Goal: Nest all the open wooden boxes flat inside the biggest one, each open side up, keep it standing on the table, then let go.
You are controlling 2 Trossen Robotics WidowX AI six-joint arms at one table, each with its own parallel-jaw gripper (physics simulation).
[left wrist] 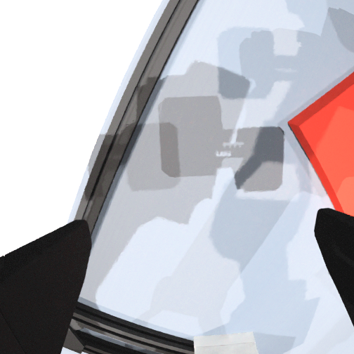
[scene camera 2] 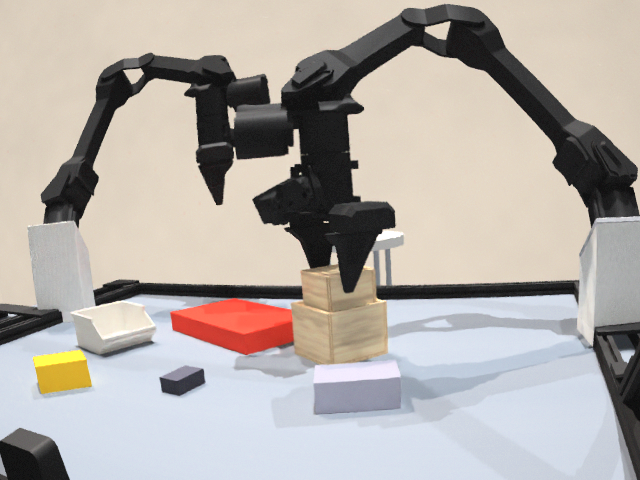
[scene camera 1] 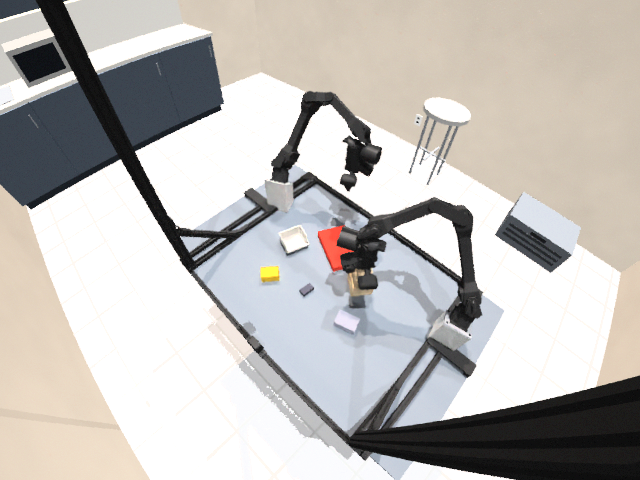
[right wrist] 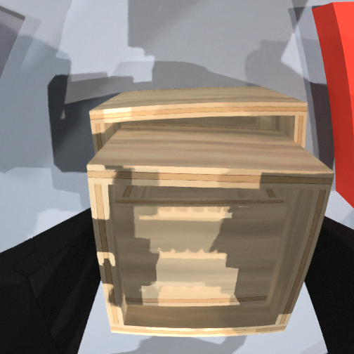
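Seen in the pictures: left gripper, fingertip midpoint: (scene camera 2: 219,204); right gripper, fingertip midpoint: (scene camera 2: 334,288) (scene camera 1: 361,275); left arm's base, link origin: (scene camera 2: 58,238) (scene camera 1: 278,181); right arm's base, link origin: (scene camera 2: 619,235) (scene camera 1: 458,323).
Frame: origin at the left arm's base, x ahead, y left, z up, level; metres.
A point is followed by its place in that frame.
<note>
The biggest wooden box (scene camera 2: 359,335) @[x 0.465, y -0.342, z -0.114 m] (right wrist: 200,100) stands on the table, open side up. A smaller open wooden box (scene camera 2: 316,289) @[x 0.422, y -0.322, z -0.059 m] (right wrist: 210,152) is level above it, open side up, its bottom about at the big box's rim. Whether it dips inside is unclear. Inner edges show in the smaller box; I cannot tell whether a further box is nested there. My right gripper (scene camera 1: 359,272) @[x 0.444, y -0.307, z -0.062 m] (scene camera 2: 334,279) @[x 0.444, y -0.307, z -0.062 m] (right wrist: 204,218) is shut on this smaller box, one finger at each side. My left gripper (scene camera 1: 351,180) @[x 0.306, y 0.048, z 0.028 m] (scene camera 2: 219,201) @[x 0.306, y 0.048, z 0.028 m] (left wrist: 205,228) is open and empty, high above the table's back left in scene camera 2.
A red slab (scene camera 1: 329,248) @[x 0.292, y -0.189, z -0.118 m] (scene camera 2: 232,322) @[x 0.319, y -0.209, z -0.118 m] (left wrist: 330,140) (right wrist: 340,100) lies left of the big box in scene camera 2. A lavender block (scene camera 1: 346,321) @[x 0.437, y -0.473, z -0.112 m] (scene camera 2: 356,387) @[x 0.433, y -0.495, z -0.119 m] stands in front. A dark block (scene camera 1: 306,289) @[x 0.261, y -0.391, z -0.128 m] (scene camera 2: 181,380) @[x 0.263, y -0.409, z -0.129 m], yellow block (scene camera 1: 269,274) @[x 0.109, y -0.383, z -0.112 m] (scene camera 2: 62,372) @[x 0.114, y -0.393, z -0.123 m] and white bin (scene camera 1: 293,240) @[x 0.132, y -0.184, z -0.139 m] (scene camera 2: 113,335) @[x 0.150, y -0.242, z -0.119 m] stand farther left.
</note>
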